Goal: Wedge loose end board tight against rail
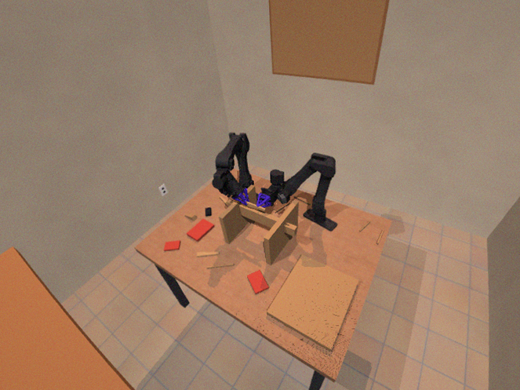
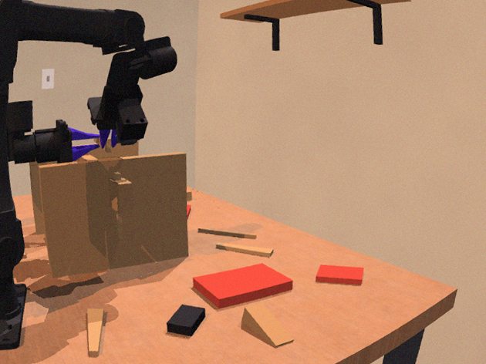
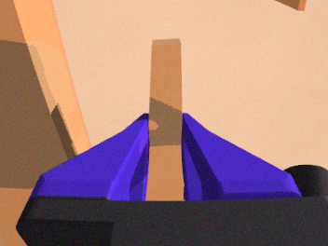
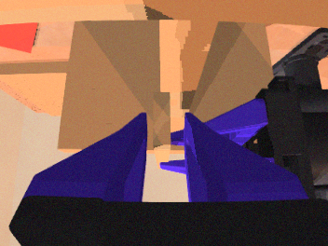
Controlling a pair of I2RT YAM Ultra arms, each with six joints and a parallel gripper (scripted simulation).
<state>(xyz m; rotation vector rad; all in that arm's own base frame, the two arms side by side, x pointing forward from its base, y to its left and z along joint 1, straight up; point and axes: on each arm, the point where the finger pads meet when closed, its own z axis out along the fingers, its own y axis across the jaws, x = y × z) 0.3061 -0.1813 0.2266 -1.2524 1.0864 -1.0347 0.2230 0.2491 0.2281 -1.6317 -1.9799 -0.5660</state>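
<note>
The rail lies 10 mm behind my right hand, 70 mm to the left of it and 80 mm below it. Round my right hand: black block 330 mm to the right, 220 mm below; flat panel 190 mm ahead, 470 mm to the left, 210 mm below.
The rail lies 1 cm behind my left hand and 8 cm below it. The rest, counted from my left hand: black block 40 cm to the right, 22 cm below; flat panel 20 cm ahead, 40 cm to the left, 21 cm below.
</note>
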